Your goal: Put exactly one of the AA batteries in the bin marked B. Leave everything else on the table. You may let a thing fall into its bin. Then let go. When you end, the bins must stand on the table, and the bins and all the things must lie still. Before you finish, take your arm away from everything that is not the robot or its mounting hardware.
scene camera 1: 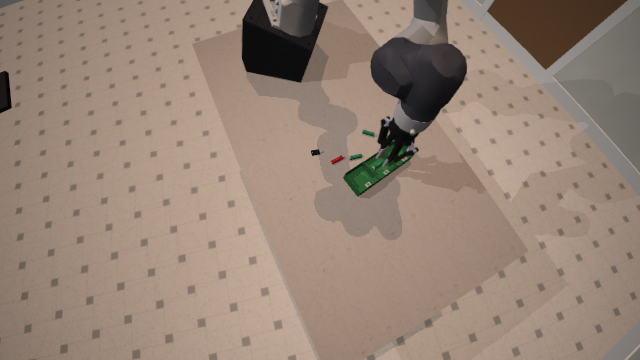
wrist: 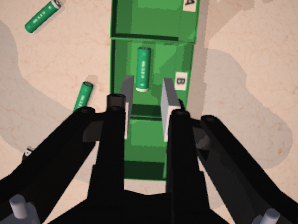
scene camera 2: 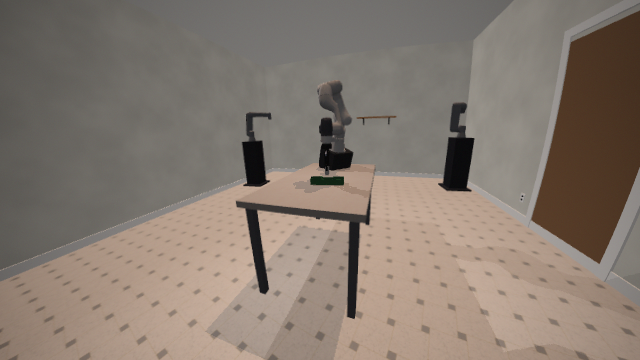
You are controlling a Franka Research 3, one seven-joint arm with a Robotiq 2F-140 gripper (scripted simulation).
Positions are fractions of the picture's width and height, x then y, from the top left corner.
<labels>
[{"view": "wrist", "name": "my gripper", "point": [0.49, 0.40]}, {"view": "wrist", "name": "green bin strip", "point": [0.49, 0.70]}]
</labels>
